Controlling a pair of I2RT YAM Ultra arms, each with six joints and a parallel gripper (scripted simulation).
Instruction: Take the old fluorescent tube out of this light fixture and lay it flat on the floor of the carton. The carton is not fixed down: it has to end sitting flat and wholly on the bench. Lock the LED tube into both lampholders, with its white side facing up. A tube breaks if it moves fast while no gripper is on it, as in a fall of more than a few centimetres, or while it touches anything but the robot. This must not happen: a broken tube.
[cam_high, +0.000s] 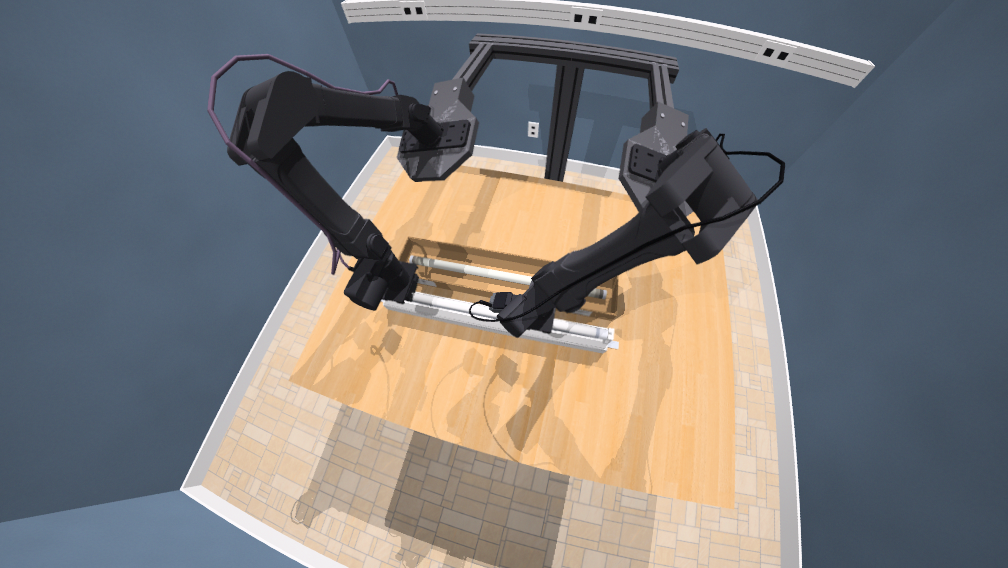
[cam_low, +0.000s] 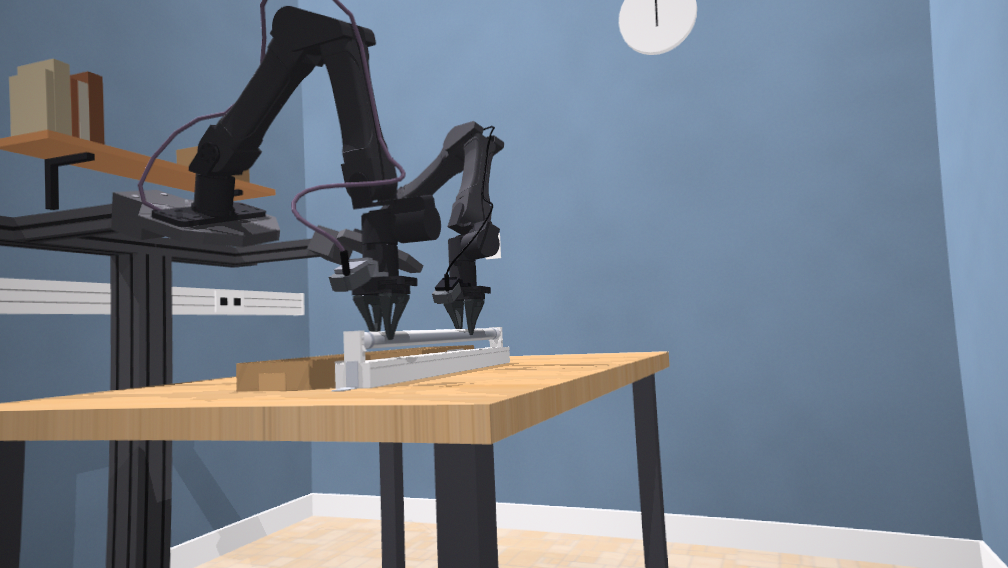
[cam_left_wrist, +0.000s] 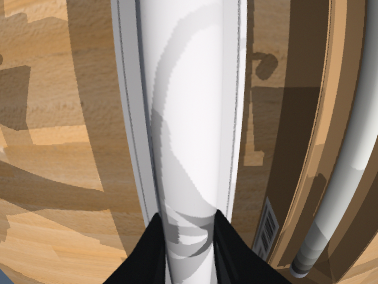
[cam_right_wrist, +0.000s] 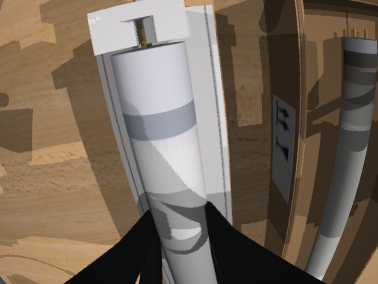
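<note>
The LED tube is 120 mm to the right of my left hand and 10 mm below it. Also, from my left hand: light fixture (120 mm to the right, 20 mm below); then brown carton (130 mm behind, 120 mm to the right, 50 mm below); then old fluorescent tube (130 mm behind, 120 mm to the right, 60 mm below).
Now: the LED tube 220 mm to the left of my right hand and 10 mm below it. The rest, counted from my right hand: light fixture (220 mm to the left, 20 mm below); then brown carton (220 mm to the left, 140 mm behind, 50 mm below); then old fluorescent tube (220 mm to the left, 140 mm behind, 60 mm below).
</note>
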